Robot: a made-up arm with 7 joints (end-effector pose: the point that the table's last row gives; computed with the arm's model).
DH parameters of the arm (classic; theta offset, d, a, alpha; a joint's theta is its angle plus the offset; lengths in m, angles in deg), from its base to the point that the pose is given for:
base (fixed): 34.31 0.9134 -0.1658 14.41
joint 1: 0 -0.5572 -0.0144 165.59
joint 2: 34.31 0.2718 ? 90
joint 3: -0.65 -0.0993 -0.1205 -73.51
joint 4: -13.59 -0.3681 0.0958 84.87
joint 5: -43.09 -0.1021 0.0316 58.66
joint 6: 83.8 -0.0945 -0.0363 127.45
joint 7: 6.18 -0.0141 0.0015 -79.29
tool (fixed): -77.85 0.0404 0 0
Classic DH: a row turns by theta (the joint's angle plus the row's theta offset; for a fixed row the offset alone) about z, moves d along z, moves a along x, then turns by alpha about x.
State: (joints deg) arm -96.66 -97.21 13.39 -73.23 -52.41 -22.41 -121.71
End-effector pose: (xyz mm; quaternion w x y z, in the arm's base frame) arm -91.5 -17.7 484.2 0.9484 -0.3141 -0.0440 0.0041
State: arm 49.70 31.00 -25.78 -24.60 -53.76 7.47 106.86
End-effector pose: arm -241.9 -321.7 428.1 0.0613 0.5936 -0.3786 0.7075
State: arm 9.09 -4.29 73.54 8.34 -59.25 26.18 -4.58
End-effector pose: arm 177.2 -261.0 212.1 0.9519 -0.2048 0.2007 0.1082
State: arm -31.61 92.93 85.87 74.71 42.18 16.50 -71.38
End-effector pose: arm -640.0 73.0 359.5 0.1080 0.7049 0.6952 0.0907
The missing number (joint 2, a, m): -0.053
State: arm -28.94 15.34 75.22 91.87 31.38 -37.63 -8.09
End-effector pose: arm -340.4 -345.0 461.2 0.1276 0.2092 -0.6175 0.7474
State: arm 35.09 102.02 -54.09 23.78 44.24 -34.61 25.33
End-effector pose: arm -685.2 174.9 197.4 0.5415 0.2844 -0.4062 -0.6789
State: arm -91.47 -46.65 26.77 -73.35 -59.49 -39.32 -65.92
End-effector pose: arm -120.7 -153.2 455.9 0.9356 0.1854 0.0087 -0.3002
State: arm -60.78 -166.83 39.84 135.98 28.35 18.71 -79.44
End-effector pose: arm 60.4 -11.9 469.5 0.1433 -0.8677 0.4743 -0.0401
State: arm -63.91 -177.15 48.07 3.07 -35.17 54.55 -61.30
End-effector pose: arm -80.6 391.6 250.3 0.2182 -0.4231 -0.4774 0.7386
